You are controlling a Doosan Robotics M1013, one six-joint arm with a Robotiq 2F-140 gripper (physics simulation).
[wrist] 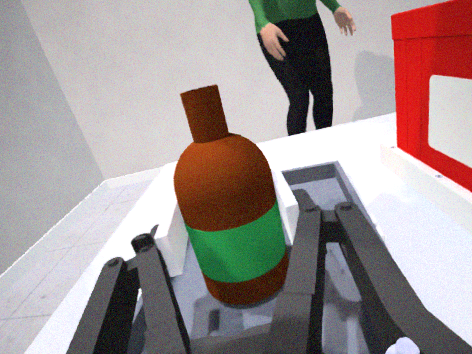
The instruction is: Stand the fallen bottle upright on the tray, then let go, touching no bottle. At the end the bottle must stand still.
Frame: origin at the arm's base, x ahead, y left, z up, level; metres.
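Seen in the pictures: gripper, between the fingertips: [228,194].
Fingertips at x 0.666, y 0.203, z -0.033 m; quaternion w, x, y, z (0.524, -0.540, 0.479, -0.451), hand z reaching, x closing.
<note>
Offsets run from my fingertips to a thing's top centre. "spot": to the spot under its first point. Level surfaces: height alone.
The brown bottle @(0.017 m back, 0.003 m right, 0.089 m up) [230,185] with a green label stands neck up between the fingers, about upright relative to the table; it leans left in the tilted wrist view. My gripper [228,194] is shut on it, with white pads on both sides of its body. The bottle's base is over the grey-blue tray @(spot: 0.124 m ahead, 0.085 m right, 0.056 m down) [312,172], very close to the tray floor; whether it touches is hard to tell. The fingers and the gripper body hide part of the tray.
The white table @(0.074 m down) [372,136] surrounds the tray. A red box-like frame @(spot: 0.099 m ahead, 0.193 m right, 0.032 m up) [409,85] stands at the right. A person in a green top and black trousers [307,60] stands beyond the table. A small pale rounded thing [403,346] shows at the bottom right.
</note>
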